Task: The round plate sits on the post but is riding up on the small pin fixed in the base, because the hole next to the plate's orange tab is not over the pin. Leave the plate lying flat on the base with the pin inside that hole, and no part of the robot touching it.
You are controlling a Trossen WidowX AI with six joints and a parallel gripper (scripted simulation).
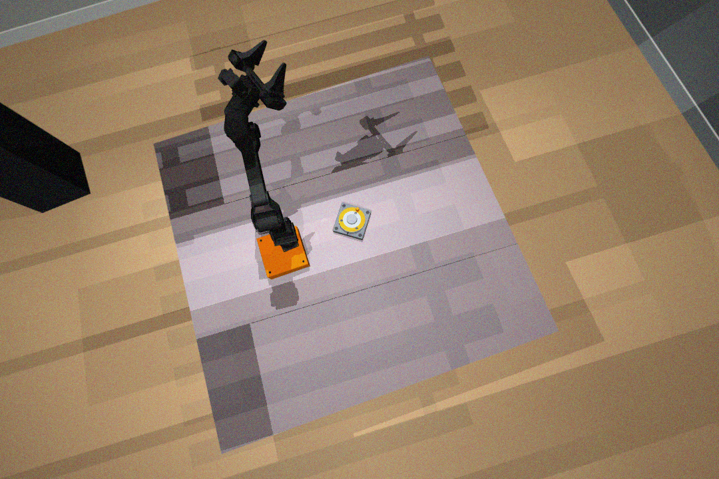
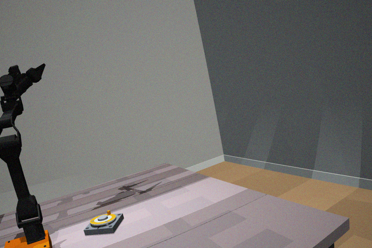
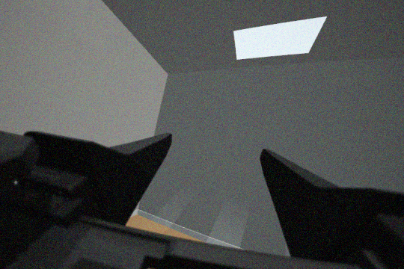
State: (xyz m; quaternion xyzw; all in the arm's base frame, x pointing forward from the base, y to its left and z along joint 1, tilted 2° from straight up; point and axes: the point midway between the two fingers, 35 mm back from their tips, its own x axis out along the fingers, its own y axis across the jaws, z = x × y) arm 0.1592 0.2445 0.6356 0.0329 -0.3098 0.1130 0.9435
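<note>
The round plate lies 70 mm ahead of my gripper tip, 240 mm to the right of it and 670 mm below it. The rest, counted from my gripper tip: square base: 50 mm ahead, 260 mm to the right, 680 mm below.
</note>
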